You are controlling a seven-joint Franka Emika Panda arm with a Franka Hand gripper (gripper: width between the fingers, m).
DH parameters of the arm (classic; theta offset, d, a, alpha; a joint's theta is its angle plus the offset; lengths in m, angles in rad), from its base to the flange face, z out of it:
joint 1: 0 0.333 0 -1.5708
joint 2: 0 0 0 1.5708
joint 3: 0 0.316 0.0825 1.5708
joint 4: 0 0 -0.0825 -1.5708
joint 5: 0 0.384 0 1.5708
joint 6: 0 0 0.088 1.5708
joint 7: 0 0.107 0 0
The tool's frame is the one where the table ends.
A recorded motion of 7 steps. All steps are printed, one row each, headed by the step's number.
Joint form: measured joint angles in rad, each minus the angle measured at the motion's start. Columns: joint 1, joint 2, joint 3, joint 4, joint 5, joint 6, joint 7.
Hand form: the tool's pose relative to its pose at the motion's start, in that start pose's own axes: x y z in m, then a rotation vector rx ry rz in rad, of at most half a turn. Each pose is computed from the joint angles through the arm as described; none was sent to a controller.
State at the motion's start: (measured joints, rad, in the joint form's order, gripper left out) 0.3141 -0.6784 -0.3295 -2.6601 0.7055 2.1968 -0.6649
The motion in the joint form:
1: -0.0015 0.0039 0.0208 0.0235 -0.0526 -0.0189 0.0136
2: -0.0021 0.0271 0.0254 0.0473 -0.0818 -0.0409 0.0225
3: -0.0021 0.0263 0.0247 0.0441 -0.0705 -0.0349 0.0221
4: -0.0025 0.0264 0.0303 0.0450 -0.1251 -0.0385 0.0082
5: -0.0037 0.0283 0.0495 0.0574 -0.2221 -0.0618 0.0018
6: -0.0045 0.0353 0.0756 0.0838 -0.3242 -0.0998 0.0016
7: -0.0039 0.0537 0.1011 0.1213 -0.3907 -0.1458 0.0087
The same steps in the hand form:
1: 0.0061 -0.0085 -0.0016 -0.0325 -0.0351 -0.0424
2: 0.0112 -0.0085 -0.0001 -0.0473 -0.0683 -0.0517
3: 0.0109 -0.0080 0.0001 -0.0425 -0.0595 -0.0441
4: 0.0098 -0.0082 0.0010 -0.0773 -0.0921 -0.0934
5: 0.0103 -0.0132 0.0025 -0.1355 -0.1608 -0.1721
6: 0.0139 -0.0214 0.0030 -0.1972 -0.2404 -0.2526
7: 0.0204 -0.0302 0.0043 -0.2367 -0.3089 -0.3018

